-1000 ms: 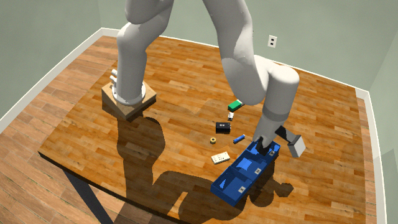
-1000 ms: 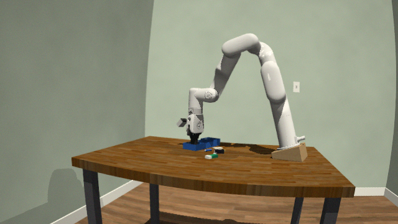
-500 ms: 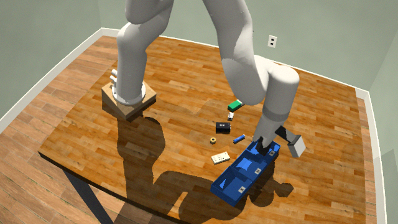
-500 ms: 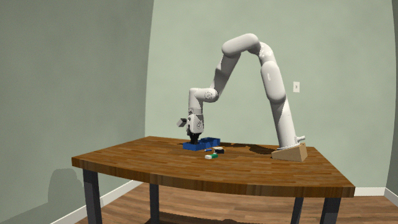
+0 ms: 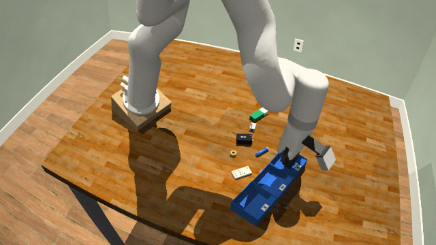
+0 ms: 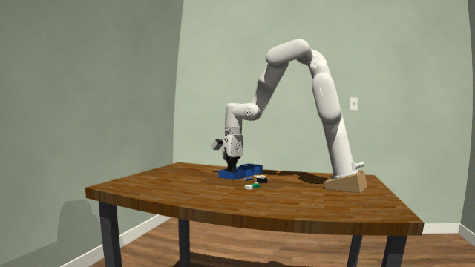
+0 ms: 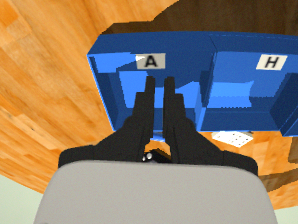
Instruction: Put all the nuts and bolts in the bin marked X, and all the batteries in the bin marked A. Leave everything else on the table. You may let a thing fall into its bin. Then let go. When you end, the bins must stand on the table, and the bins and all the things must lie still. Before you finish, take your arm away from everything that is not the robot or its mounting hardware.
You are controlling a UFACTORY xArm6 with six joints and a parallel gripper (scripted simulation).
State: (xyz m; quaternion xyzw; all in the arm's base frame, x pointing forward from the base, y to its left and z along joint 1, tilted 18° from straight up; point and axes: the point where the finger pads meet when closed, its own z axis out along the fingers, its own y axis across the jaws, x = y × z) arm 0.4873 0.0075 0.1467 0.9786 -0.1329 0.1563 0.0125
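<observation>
My hand is 160 mm past the brass nut, 40 mm above it and 20 mm to the left of it. The rest, counted from my hand: blue bin 80 mm to the right, 20 mm below, 20 mm behind; blue battery 90 mm behind, 40 mm below, 30 mm to the left; white domino 110 mm behind, 70 mm to the right, 40 mm below.
</observation>
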